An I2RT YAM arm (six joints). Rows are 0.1 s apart.
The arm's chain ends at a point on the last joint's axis. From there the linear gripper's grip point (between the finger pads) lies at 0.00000 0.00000 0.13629 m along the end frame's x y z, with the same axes.
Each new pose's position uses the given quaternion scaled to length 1; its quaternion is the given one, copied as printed.
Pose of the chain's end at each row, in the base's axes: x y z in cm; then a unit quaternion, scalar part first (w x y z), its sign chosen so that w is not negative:
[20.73 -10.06 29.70 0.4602 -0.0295 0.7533 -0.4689]
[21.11 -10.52 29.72 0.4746 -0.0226 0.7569 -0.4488]
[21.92 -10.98 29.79 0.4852 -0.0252 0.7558 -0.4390]
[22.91 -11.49 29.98 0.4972 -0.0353 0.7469 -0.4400]
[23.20 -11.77 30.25 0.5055 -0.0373 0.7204 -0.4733]
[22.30 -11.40 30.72 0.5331 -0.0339 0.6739 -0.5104]
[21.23 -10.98 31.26 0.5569 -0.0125 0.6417 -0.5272]
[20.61 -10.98 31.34 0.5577 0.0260 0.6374 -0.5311]
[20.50 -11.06 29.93 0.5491 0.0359 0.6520 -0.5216]
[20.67 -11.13 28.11 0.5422 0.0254 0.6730 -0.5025]
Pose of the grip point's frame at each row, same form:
[30.56 -19.32 27.84 0.4602 -0.0295 0.7533 -0.4689]
[31.18 -19.49 27.72 0.4746 -0.0226 0.7569 -0.4488]
[32.22 -19.69 27.83 0.4852 -0.0252 0.7558 -0.4390]
[33.46 -19.97 28.37 0.4972 -0.0353 0.7469 -0.4400]
[33.61 -20.55 29.69 0.5055 -0.0373 0.7204 -0.4733]
[32.56 -20.28 31.94 0.5331 -0.0339 0.6739 -0.5104]
[31.15 -20.01 33.66 0.5569 -0.0125 0.6417 -0.5272]
[29.92 -20.60 33.88 0.5577 0.0260 0.6374 -0.5311]
[29.75 -20.87 31.94 0.5491 0.0359 0.6520 -0.5216]
[30.27 -20.72 29.38 0.5422 0.0254 0.6730 -0.5025]

